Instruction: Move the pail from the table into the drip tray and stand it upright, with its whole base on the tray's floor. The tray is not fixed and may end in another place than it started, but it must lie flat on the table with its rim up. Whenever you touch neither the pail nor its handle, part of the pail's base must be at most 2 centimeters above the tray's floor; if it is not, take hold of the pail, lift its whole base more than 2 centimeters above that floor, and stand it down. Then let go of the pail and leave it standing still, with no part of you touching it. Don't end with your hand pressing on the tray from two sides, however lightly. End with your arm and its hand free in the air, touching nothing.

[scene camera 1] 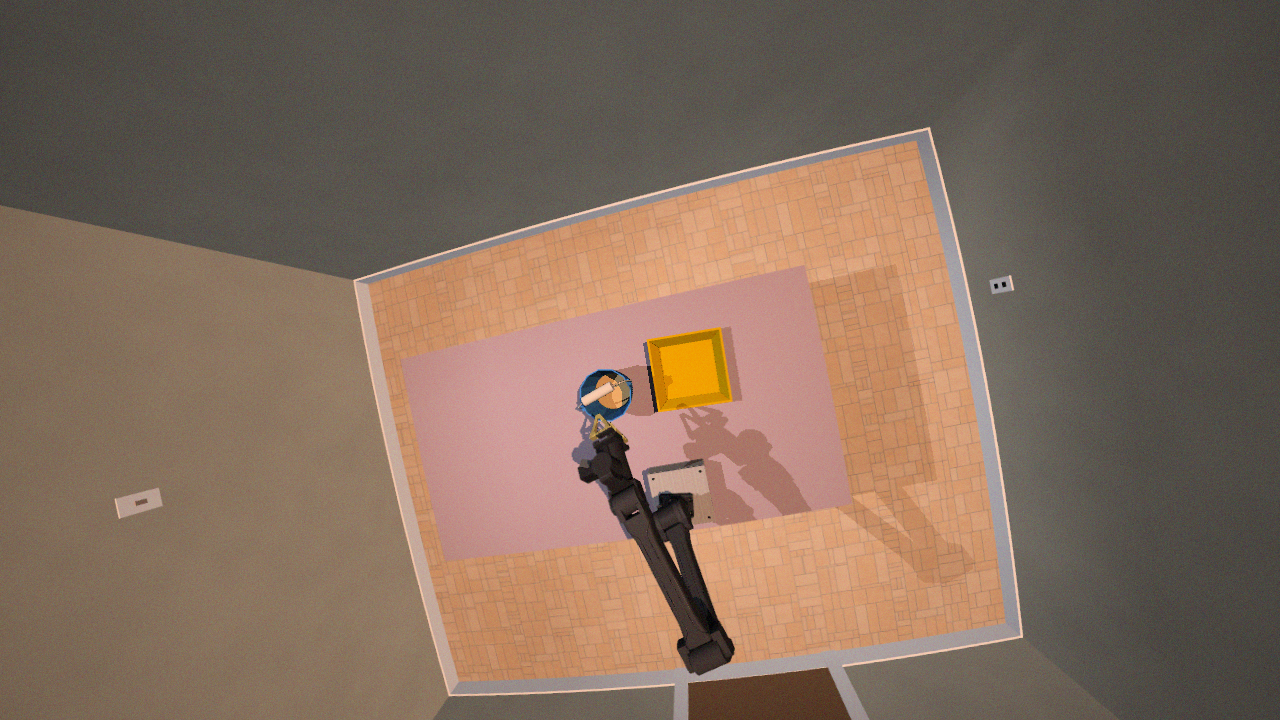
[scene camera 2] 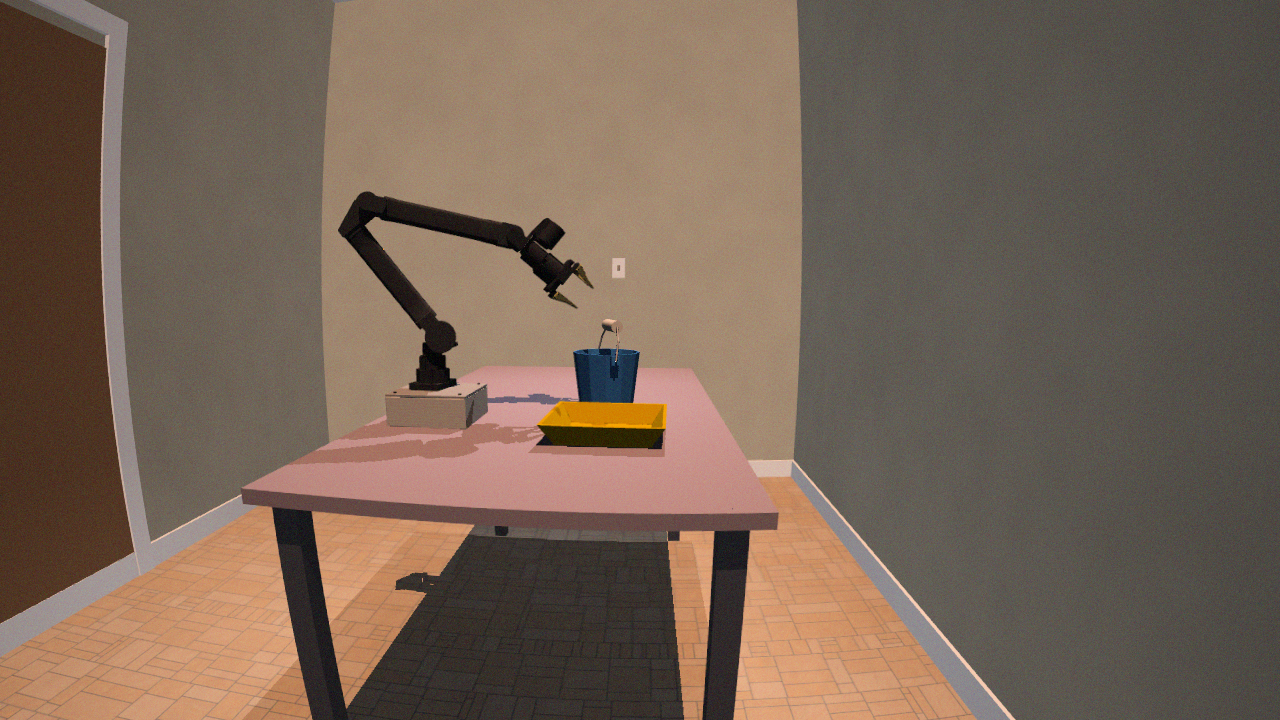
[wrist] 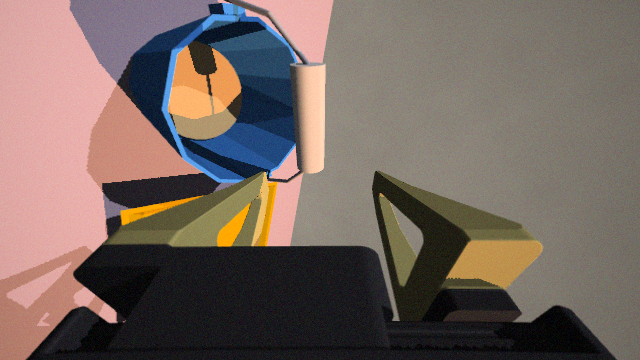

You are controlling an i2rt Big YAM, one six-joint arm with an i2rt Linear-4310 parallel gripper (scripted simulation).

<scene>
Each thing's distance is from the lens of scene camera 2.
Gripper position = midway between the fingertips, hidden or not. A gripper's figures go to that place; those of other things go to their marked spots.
gripper [scene camera 2: 585,298]: 1.58 m
yellow drip tray [scene camera 2: 639,425]: 1.42 m
blue pail [scene camera 2: 599,378]: 1.53 m
</scene>
